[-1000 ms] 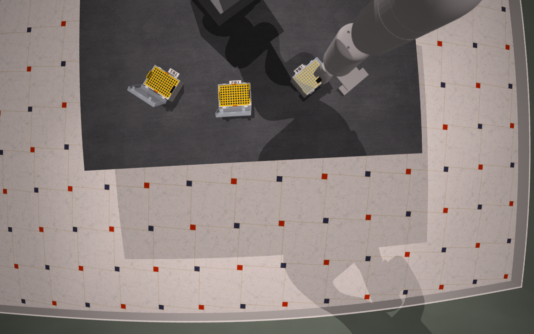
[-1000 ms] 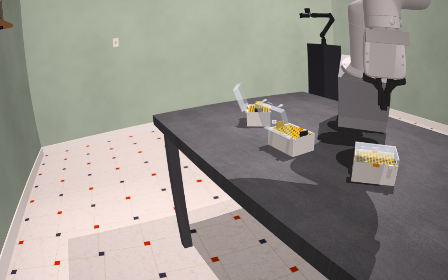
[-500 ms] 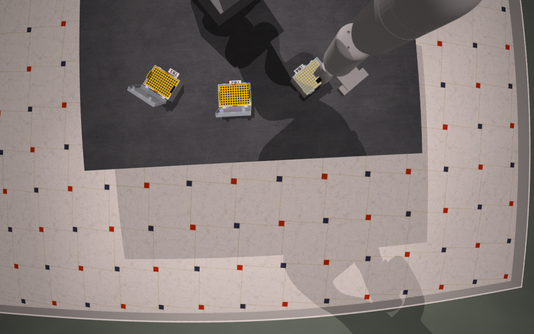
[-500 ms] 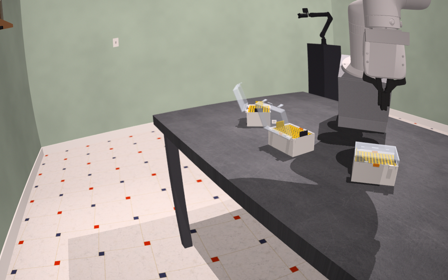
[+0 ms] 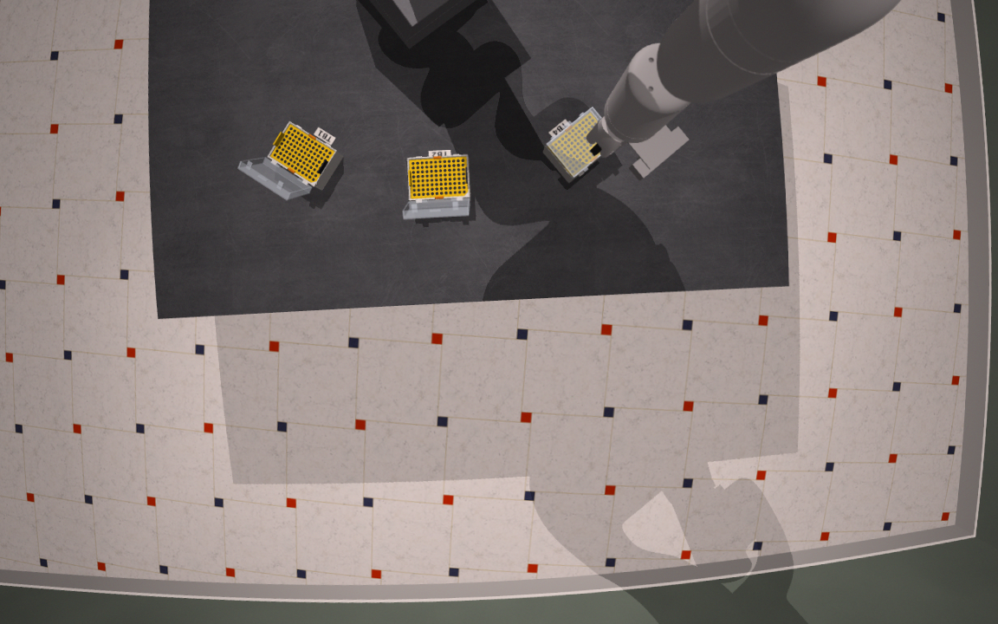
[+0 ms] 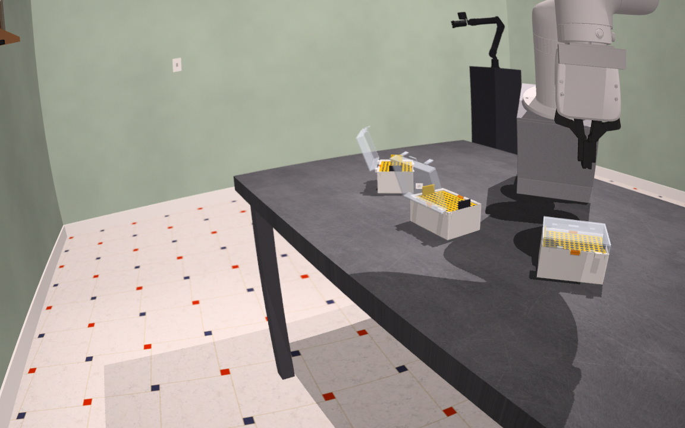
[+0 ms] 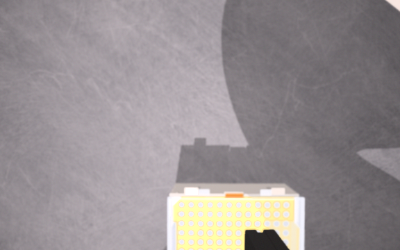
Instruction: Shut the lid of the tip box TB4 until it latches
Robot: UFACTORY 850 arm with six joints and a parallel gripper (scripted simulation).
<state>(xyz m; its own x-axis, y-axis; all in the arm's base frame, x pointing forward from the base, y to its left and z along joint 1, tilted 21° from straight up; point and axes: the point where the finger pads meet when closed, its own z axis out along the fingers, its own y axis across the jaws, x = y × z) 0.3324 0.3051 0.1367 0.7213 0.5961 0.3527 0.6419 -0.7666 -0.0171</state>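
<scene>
Right now the clear lid is 30 mm behind my hand, 30 mm to the right of it and 150 mm below it. From my hand the other things lie so: tip box 30 mm behind, 30 mm to the right, 160 mm below; then label 70 mm behind, 60 mm to the right, 200 mm below.
</scene>
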